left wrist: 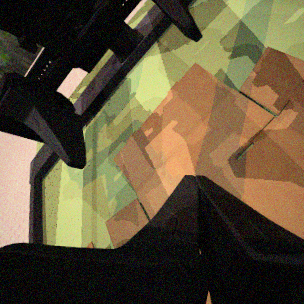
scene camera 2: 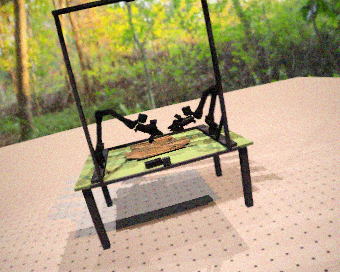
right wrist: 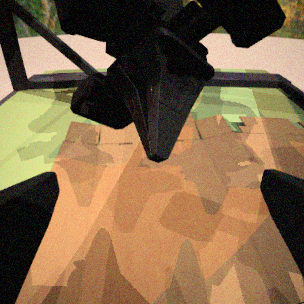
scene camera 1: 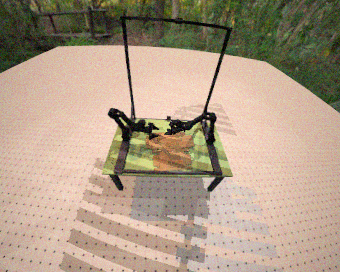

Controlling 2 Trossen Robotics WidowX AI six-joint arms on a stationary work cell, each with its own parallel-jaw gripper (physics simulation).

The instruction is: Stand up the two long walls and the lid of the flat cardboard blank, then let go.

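Seen in the pictures: left gripper, fingertip midpoint: (left wrist: pixel 192 184) (scene camera 2: pixel 163 133) (right wrist: pixel 157 159) (scene camera 1: pixel 163 134); right gripper, fingertip midpoint: (left wrist: pixel 129 106) (scene camera 2: pixel 168 129) (right wrist: pixel 160 180) (scene camera 1: pixel 159 132); left arm's base, link origin: (scene camera 1: pixel 210 142); right arm's base, link origin: (left wrist: pixel 128 45) (scene camera 2: pixel 214 133) (scene camera 1: pixel 126 139).
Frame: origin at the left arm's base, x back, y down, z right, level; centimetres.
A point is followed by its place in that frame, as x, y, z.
Observation:
The brown cardboard blank (scene camera 1: pixel 171 154) @[-43.6, 0.6, -17.2] (scene camera 2: pixel 153 149) @[-41.8, 1.8, -4.7] (left wrist: pixel 187 120) @[-65.7, 0.9, -0.3] (right wrist: pixel 145 241) @[-50.1, 1.7, 1.0] lies flat in the middle of the green table (scene camera 1: pixel 137 159) @[-76.3, 1.9, -23.5] (scene camera 2: pixel 198 149) @[-71.1, 1.9, 22.2], with its walls and lid down. My left gripper (scene camera 1: pixel 166 133) @[-51.7, -9.7, 0.0] (left wrist: pixel 192 184) @[-51.7, -9.7, 0.0] (right wrist: pixel 157 159) @[-51.7, -9.7, 0.0] is shut on nothing. It is tilted, and its tip points down onto the blank near the blank's back edge. My right gripper (scene camera 1: pixel 155 131) @[-56.1, -11.9, 0.0] (scene camera 2: pixel 170 128) @[-56.1, -11.9, 0.0] (right wrist: pixel 160 180) @[-56.1, -11.9, 0.0] is wide open and empty. It hovers low over the blank, facing the left gripper, and it shows in the left wrist view (left wrist: pixel 136 99) too.
A tall black frame (scene camera 1: pixel 127 67) @[-88.7, -62.3, 33.9] (scene camera 2: pixel 213 67) @[-87.1, -51.9, 35.3] stands over the table's arm side, with both arm bases at its posts. Black rails run along the table edges (scene camera 1: pixel 212 155) @[-1.5, -0.1, -17.8]. Two small black blocks (scene camera 2: pixel 158 162) @[-40.9, -0.2, 32.8] sit on one long rail.

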